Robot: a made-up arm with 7 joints.
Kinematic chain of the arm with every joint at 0, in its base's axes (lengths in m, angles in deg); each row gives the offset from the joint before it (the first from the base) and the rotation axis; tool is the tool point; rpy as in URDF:
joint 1: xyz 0 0 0.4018 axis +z
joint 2: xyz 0 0 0 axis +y
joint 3: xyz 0 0 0.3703 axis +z
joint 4: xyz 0.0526 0 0 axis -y
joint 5: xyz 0.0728 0 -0.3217 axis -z
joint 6: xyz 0 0 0 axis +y
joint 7: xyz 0.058 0 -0.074 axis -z
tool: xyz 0 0 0 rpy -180 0 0
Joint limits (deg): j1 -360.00..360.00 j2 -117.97..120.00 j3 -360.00..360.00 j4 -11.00..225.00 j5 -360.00..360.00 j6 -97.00..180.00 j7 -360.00..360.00
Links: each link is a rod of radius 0.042 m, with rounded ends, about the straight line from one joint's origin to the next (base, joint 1, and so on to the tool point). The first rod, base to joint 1, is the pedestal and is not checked.
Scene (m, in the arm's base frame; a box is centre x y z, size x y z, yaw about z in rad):
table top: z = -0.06
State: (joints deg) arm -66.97 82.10 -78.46 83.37 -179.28 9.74 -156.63
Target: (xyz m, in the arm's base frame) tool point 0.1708 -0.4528 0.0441
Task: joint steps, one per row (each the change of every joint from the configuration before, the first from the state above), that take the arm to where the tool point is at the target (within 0.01 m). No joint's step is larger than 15 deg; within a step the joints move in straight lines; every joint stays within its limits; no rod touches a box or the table.
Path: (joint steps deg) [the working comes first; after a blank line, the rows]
Joints at the target: -32.24 90.92 -40.17 89.17 -175.43 9.03 -156.63
Straight joint move there: clear.

1: 11.58 2.94 12.76 1.93 1.28 -0.24 0.00
2: 11.58 2.94 12.77 1.93 1.29 -0.23 0.00
3: 11.57 2.94 12.76 1.94 1.28 -0.24 0.00

